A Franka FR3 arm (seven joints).
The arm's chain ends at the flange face. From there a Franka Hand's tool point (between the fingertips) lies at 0.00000 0.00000 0.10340 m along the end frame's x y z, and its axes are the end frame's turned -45 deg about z.
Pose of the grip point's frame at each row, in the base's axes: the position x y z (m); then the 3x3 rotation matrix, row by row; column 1 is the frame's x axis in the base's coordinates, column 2 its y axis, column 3 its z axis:
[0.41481 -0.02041 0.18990], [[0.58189 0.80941 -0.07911], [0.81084 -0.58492 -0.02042], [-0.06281 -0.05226 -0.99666]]
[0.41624 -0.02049 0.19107], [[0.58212 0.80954 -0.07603], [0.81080 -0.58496 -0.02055], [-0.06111 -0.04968 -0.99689]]
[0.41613 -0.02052 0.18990], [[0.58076 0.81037 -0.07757], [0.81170 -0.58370 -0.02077], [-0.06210 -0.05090 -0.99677]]
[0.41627 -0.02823 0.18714], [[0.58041 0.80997 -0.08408], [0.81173 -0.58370 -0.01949], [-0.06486 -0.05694 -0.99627]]
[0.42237 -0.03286 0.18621], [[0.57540 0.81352 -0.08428], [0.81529 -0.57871 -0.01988], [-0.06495 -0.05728 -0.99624]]
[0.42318 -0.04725 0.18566], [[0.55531 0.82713 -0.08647], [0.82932 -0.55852 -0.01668], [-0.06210 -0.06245 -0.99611]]
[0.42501 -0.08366 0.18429], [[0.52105 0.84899 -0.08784], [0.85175 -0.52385 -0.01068], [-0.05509 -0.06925 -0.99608]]
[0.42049 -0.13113 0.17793], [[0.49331 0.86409 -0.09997], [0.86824 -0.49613 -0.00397], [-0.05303 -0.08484 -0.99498]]
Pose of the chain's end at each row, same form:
[0.42299 -0.01830 0.29295], [[0.98380 0.16088 -0.07911], [0.15975 -0.98695 -0.02042], [-0.08137 0.00746 -0.99666]]
[0.42410 -0.01837 0.29415], [[0.98405 0.16081 -0.07603], [0.15969 -0.98695 -0.02055], [-0.07834 0.00808 -0.99689]]
[0.42415 -0.01837 0.29297], [[0.98368 0.16236 -0.07757], [0.16122 -0.98670 -0.02077], [-0.07990 0.00792 -0.99677]]
[0.42496 -0.02621 0.29015], [[0.98315 0.16232 -0.08408], [0.16124 -0.98672 -0.01949], [-0.08613 0.00560 -0.99627]]
[0.43108 -0.03080 0.28922], [[0.98211 0.16838 -0.08428], [0.16729 -0.98571 -0.01988], [-0.08643 0.00542 -0.99624]]
[0.43212 -0.04553 0.28866], [[0.97753 0.19221 -0.08647], [0.19148 -0.98135 -0.01668], [-0.08807 -0.00025 -0.99611]]
[0.43409 -0.08256 0.28728], [[0.96876 0.23189 -0.08784], [0.23186 -0.97270 -0.01068], [-0.08792 -0.01001 -0.99608]]
[0.43083 -0.13072 0.28081], [[0.95983 0.26218 -0.09997], [0.26312 -0.96476 -0.00397], [-0.09749 -0.02249 -0.99498]]

